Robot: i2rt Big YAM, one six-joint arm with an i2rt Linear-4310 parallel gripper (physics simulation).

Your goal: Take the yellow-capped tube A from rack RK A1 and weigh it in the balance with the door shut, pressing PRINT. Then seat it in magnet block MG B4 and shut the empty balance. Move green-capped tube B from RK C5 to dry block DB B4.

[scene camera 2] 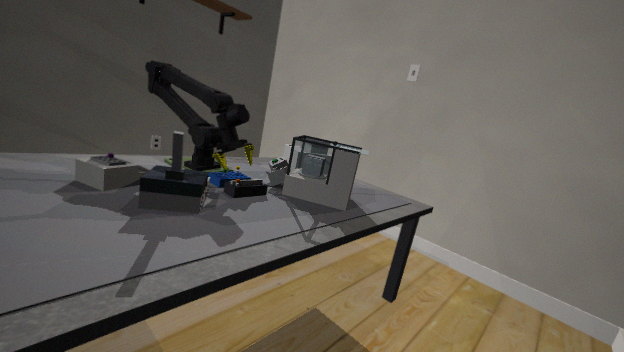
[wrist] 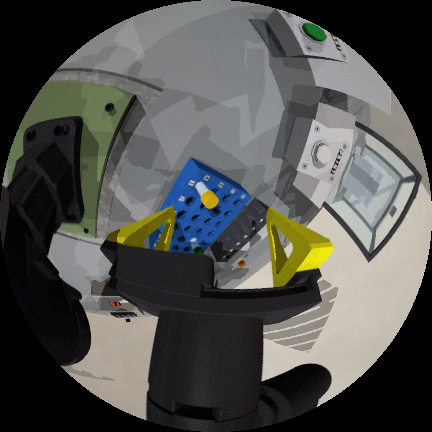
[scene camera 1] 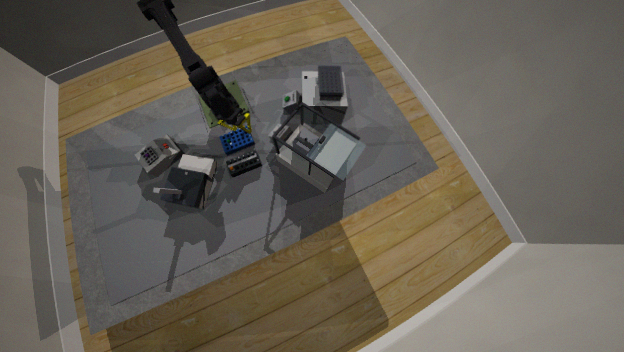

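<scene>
The yellow-capped tube (wrist: 210, 199) (scene camera 2: 238, 168) stands upright in the blue rack (wrist: 192, 167) (scene camera 1: 242, 146) (scene camera 2: 216, 180), near its labelled corner. The green-capped tube (wrist: 198, 251) (scene camera 1: 229, 142) stands in the same rack, partly hidden by the gripper in the wrist view. My gripper (wrist: 219, 211) (scene camera 1: 236, 129) (scene camera 2: 239, 166) is open and empty, low over the rack, with its fingers on either side of the yellow cap. A black block (scene camera 1: 244, 167) (scene camera 2: 246, 190) with a row of holes lies beside the rack. The balance (scene camera 1: 320, 182) (scene camera 2: 345, 180) has its glass panel slid aside. Its PRINT button (wrist: 322, 153) faces up.
A grey many-welled block (scene camera 1: 330, 82) sits on a white base at the back right, with a green button box (scene camera 1: 290, 100) (wrist: 314, 32) beside it. A dark-topped device (scene camera 1: 185, 185) (scene camera 2: 172, 190) with an upright bar and a grey box (scene camera 1: 150, 162) (scene camera 2: 102, 175) stand at the left.
</scene>
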